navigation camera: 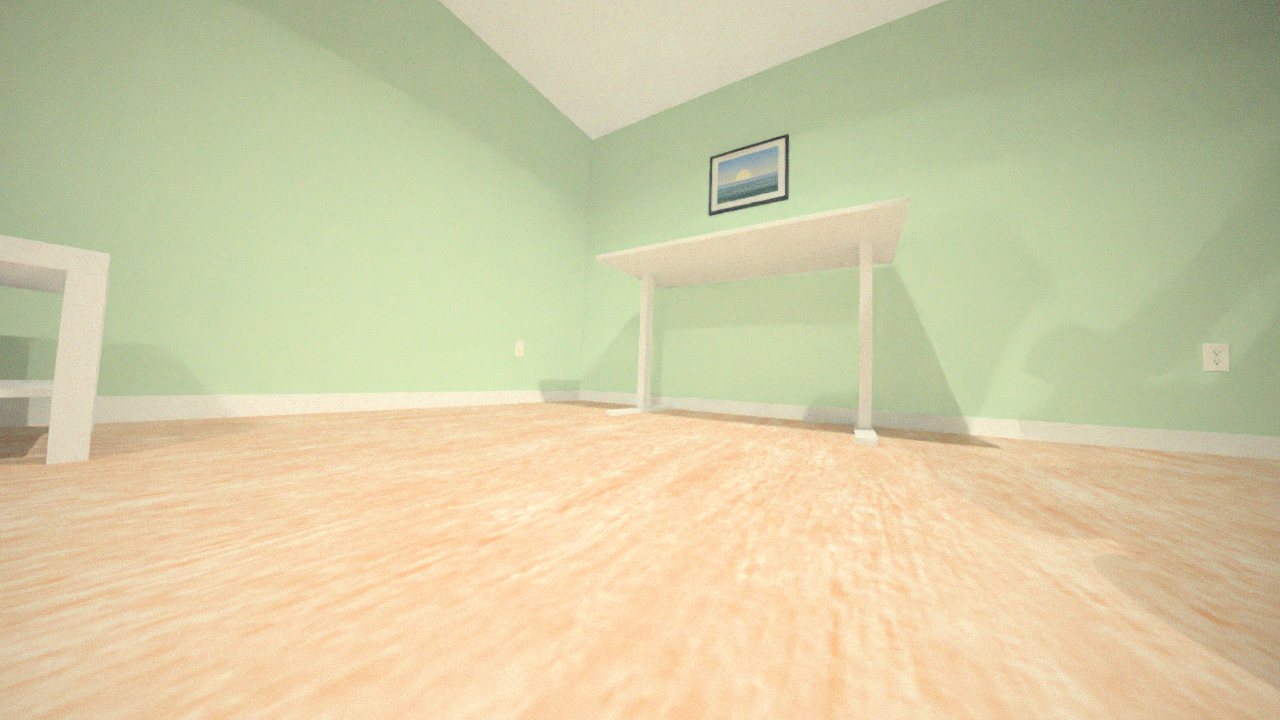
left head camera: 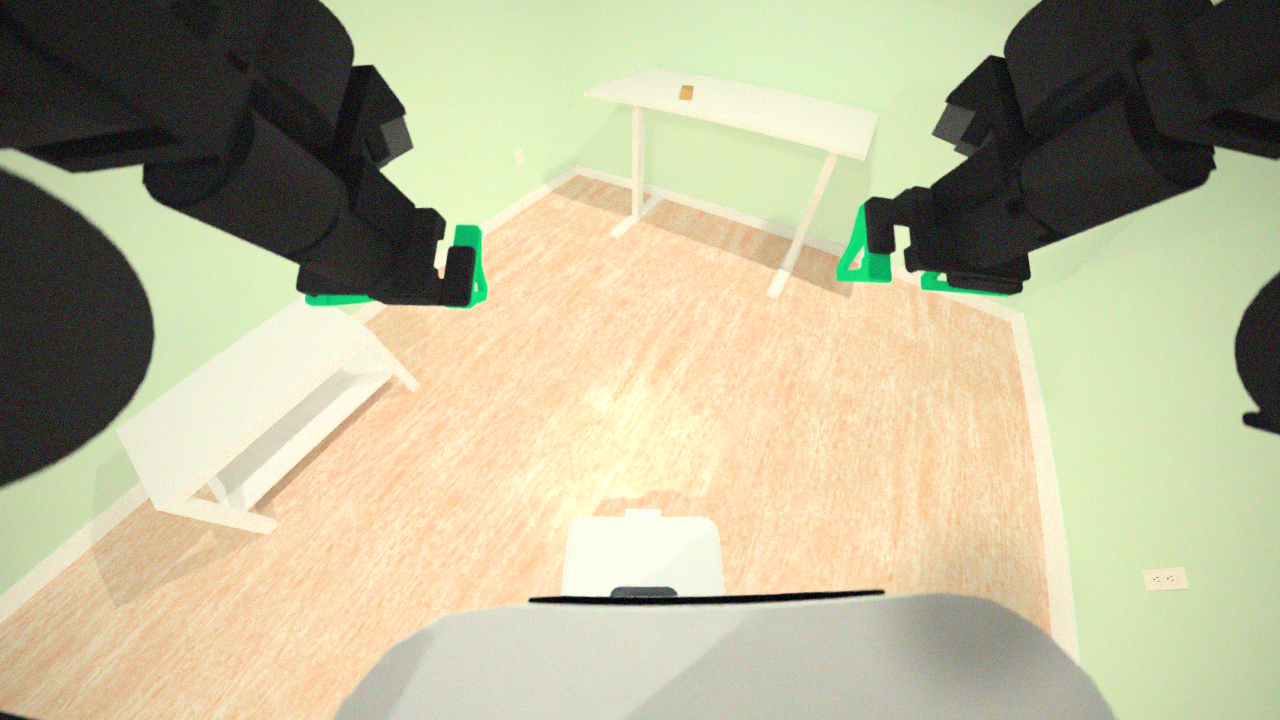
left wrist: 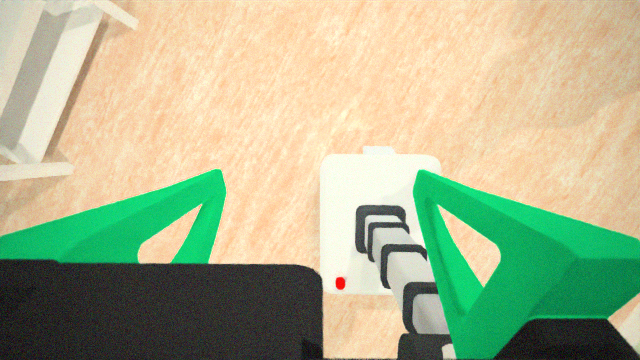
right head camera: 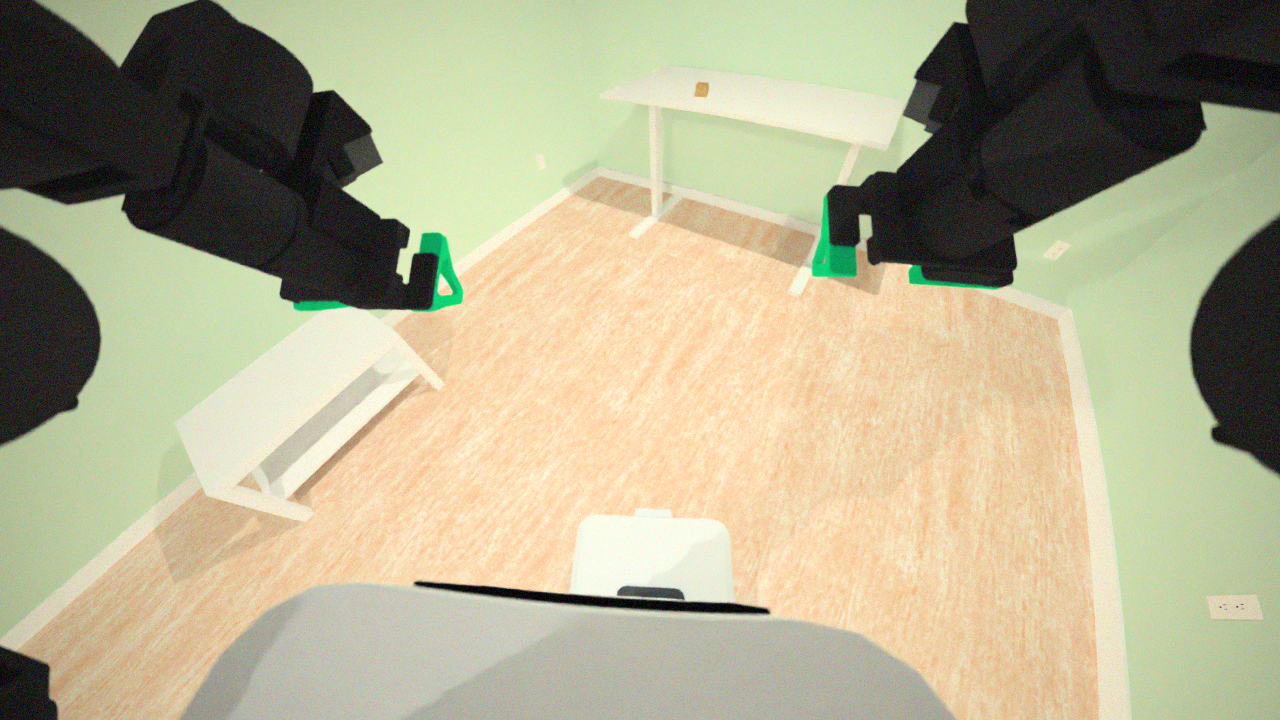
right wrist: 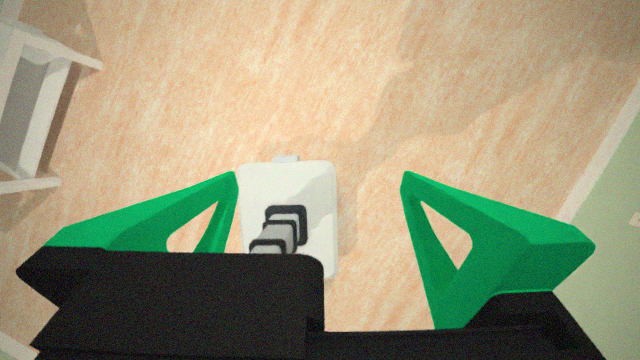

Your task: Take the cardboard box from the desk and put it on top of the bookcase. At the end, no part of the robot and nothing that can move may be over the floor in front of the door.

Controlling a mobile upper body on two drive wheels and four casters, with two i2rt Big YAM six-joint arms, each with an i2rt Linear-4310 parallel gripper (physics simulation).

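Frame: origin at the left arm's base, x right, y ahead, z up, level; metres.
Where they show: left gripper, fingertip midpoint: [left head camera: 438, 293] [left wrist: 319, 180] [right head camera: 419, 297]; right gripper, fingertip midpoint: [left head camera: 881, 278] [right head camera: 862, 273] [right wrist: 319, 180].
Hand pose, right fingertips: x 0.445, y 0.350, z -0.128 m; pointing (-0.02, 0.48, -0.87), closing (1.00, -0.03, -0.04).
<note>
After its pixels a point has its place.
A small brown cardboard box [left head camera: 686, 92] {z -0.424, x 0.445, y 2.231 m} [right head camera: 701, 89] {z -0.424, x 0.446, y 2.231 m} lies on top of the white desk [left head camera: 778, 111] {z -0.460, x 0.928, y 2.116 m} [right head camera: 805, 105] {z -0.460, x 0.966, y 2.090 m} [navigation camera: 760, 246] {z -0.485, x 0.772, y 2.091 m}, toward the left end of its top, at the far side of the room. In the navigation camera the desk shows from below and the box does not show. My left gripper [left head camera: 402, 293] [right head camera: 380, 291] [left wrist: 319, 180] {z -0.142, x -0.003, y 0.334 m} is open and empty, in the air and far from the desk. My right gripper [left head camera: 917, 268] [right head camera: 895, 259] [right wrist: 319, 180] {z -0.128, x 0.445, y 0.350 m} is also open and empty, in the air and far from the box. The bookcase and the door do not show.
A low white table [left head camera: 241, 394] {z -0.960, x -1.387, y 0.657 m} [right head camera: 286, 394] {z -0.960, x -1.348, y 0.645 m} [left wrist: 57, 100] {z -1.260, x -1.288, y 0.574 m} [right wrist: 40, 120] {z -1.260, x -1.293, y 0.631 m} [navigation camera: 80, 358] {z -1.191, x -0.977, y 0.973 m} with a lower shelf stands by the wall at the left. My white base [left head camera: 640, 550] {z -1.150, x 0.215, y 0.211 m} [right head camera: 653, 550] {z -1.150, x 0.230, y 0.213 m} shows below. A framed picture [navigation camera: 749, 174] {z 0.259, x 0.869, y 2.674 m} hangs above the desk. A wall runs along the right.
</note>
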